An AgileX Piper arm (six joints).
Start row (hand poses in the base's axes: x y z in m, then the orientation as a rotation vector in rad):
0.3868, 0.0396, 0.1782, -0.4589, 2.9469, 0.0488
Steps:
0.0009, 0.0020, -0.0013, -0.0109, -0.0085, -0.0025
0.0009, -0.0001, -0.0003, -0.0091, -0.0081, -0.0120
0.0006, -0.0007, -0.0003, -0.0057, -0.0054, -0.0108
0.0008, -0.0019, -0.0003, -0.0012, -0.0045, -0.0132
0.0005, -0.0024, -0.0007, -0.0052, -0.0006, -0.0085
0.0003, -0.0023, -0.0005, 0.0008, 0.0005, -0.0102
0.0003, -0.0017, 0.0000, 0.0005, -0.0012, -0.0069
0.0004, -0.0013, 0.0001, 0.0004, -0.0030, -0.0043
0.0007, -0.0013, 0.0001, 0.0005, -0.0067, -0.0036
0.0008, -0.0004, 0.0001, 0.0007, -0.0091, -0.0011
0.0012, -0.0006, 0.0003, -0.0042, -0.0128, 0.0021
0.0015, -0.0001, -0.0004, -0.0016, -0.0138, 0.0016
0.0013, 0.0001, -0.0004, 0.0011, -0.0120, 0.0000
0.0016, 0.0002, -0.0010, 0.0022, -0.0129, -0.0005
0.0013, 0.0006, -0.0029, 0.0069, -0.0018, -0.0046
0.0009, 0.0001, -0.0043, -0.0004, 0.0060, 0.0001
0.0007, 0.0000, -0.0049, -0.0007, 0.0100, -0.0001
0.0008, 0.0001, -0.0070, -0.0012, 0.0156, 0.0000
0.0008, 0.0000, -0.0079, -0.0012, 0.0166, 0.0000
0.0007, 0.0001, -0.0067, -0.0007, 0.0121, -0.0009
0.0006, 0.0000, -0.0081, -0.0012, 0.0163, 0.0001
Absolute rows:
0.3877, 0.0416, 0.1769, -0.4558, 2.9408, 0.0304
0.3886, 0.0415, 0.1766, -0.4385, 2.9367, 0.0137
0.3892, 0.0408, 0.1763, -0.4228, 2.9344, 0.0028
0.3900, 0.0389, 0.1760, -0.4031, 2.9328, -0.0016
0.3905, 0.0365, 0.1753, -0.3913, 2.9345, -0.0105
0.3908, 0.0342, 0.1748, -0.3763, 2.9369, -0.0106
0.3911, 0.0325, 0.1748, -0.3660, 2.9370, -0.0110
0.3915, 0.0312, 0.1749, -0.3593, 2.9348, -0.0115
0.3922, 0.0299, 0.1750, -0.3532, 2.9288, -0.0124
0.3930, 0.0295, 0.1751, -0.3505, 2.9199, -0.0131
0.3942, 0.0289, 0.1754, -0.3528, 2.9073, -0.0211
0.3957, 0.0288, 0.1750, -0.3538, 2.8935, -0.0255
0.3970, 0.0289, 0.1746, -0.3522, 2.8816, -0.0259
0.3986, 0.0291, 0.1736, -0.3496, 2.8688, -0.0250
0.3999, 0.0297, 0.1707, -0.3415, 2.8672, -0.0162
0.4008, 0.0298, 0.1664, -0.3423, 2.8731, -0.0158
0.4015, 0.0298, 0.1615, -0.3433, 2.8831, -0.0152
0.4023, 0.0299, 0.1545, -0.3452, 2.8986, -0.0143
0.4031, 0.0299, 0.1466, -0.3472, 2.9151, -0.0132
0.4038, 0.0300, 0.1399, -0.3473, 2.9273, -0.0123
0.4044, 0.0300, 0.1318, -0.3494, 2.9435, -0.0113

